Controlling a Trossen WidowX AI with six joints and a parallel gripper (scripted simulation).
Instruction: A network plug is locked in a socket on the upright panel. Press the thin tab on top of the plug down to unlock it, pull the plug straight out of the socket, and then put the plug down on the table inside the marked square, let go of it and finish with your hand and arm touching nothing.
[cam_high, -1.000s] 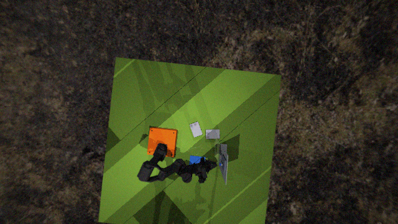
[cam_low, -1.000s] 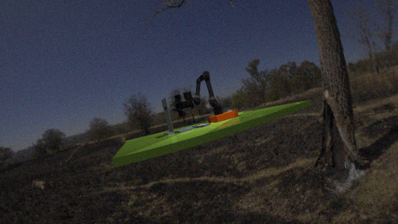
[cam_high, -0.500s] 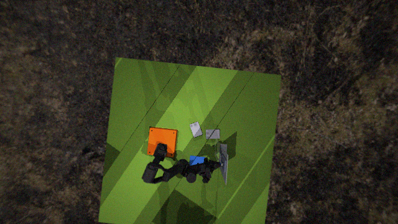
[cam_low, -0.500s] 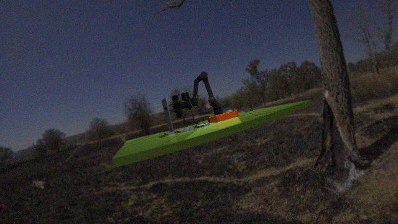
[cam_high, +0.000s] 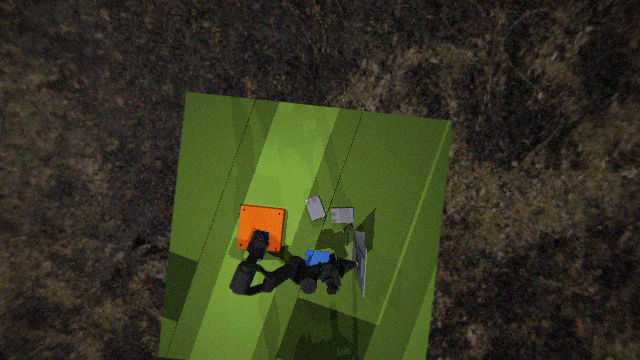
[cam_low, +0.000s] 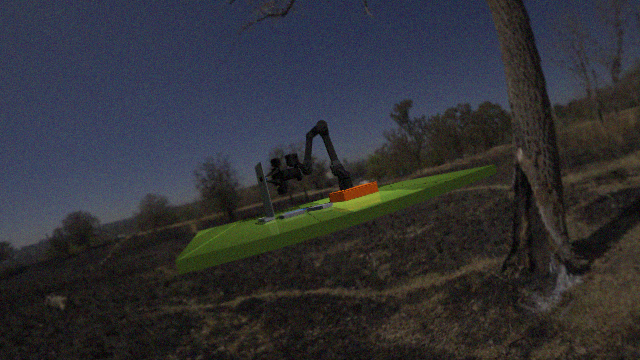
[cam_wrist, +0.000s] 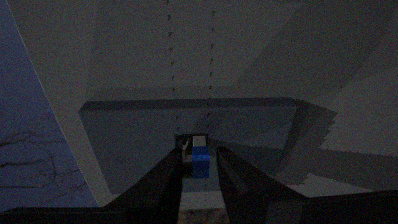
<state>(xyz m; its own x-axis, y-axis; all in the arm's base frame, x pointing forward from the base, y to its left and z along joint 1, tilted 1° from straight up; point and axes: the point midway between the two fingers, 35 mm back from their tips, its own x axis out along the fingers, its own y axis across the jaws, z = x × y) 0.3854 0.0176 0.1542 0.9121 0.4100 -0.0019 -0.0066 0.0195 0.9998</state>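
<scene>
My gripper tip is 1 cm short of the network plug. Round my gripper tip: blue marked square 20 cm below, 14 cm behind, 11 cm to the right; panel 7 cm below, 2 cm ahead, 1 cm to the left.
</scene>
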